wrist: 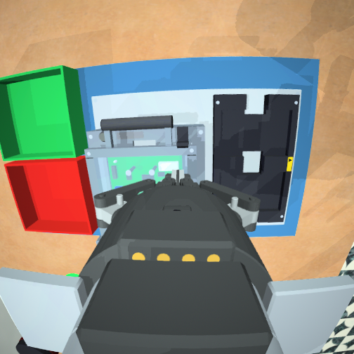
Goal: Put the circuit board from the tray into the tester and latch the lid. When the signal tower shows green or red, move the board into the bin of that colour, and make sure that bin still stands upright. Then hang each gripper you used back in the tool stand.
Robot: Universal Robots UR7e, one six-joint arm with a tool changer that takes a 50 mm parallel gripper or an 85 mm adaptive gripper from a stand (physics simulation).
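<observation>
The green circuit board (145,166) lies in the grey tester (200,162), left of centre in the wrist view. The gripper's arms hide its lower part. A dark handle bar (136,122) lies across the back of the tester, with a black latch block (182,136) to its right. Whether the lid is latched cannot be told. The black tray (230,135) at the right holds no board. The green bin (37,115) and the red bin (57,195) stand upright at the left. My gripper (178,175) is shut, its tips together over the right part of the board.
A blue mat (200,75) with a white panel (195,105) lies under the tester and tray. The two bins stand close together beside the tester's left edge. A small bright green shape (72,275) shows at lower left, mostly hidden. Checkered floor (345,290) shows at the right.
</observation>
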